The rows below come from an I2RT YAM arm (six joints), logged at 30 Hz.
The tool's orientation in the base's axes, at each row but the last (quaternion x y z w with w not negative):
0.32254, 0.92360, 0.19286, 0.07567
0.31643, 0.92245, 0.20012, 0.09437
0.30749, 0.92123, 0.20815, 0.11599
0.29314, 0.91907, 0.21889, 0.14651
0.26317, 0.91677, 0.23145, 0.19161
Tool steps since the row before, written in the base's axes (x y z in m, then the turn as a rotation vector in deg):
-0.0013, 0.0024, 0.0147, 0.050, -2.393, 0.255
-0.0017, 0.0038, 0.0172, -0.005, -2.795, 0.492
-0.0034, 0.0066, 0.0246, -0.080, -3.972, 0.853
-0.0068, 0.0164, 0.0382, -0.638, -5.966, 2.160
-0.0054, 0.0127, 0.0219, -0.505, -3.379, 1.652
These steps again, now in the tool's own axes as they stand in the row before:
0.0023, 0.0069, -0.0130, -1.539, -1.585, -0.956
0.0029, 0.0092, -0.0149, -1.757, -1.803, -1.310
0.0046, 0.0142, -0.0209, -2.452, -2.530, -2.023
0.0098, 0.0274, -0.0304, -3.401, -3.617, -4.002
0.0065, 0.0190, -0.0164, -1.911, -1.880, -2.686

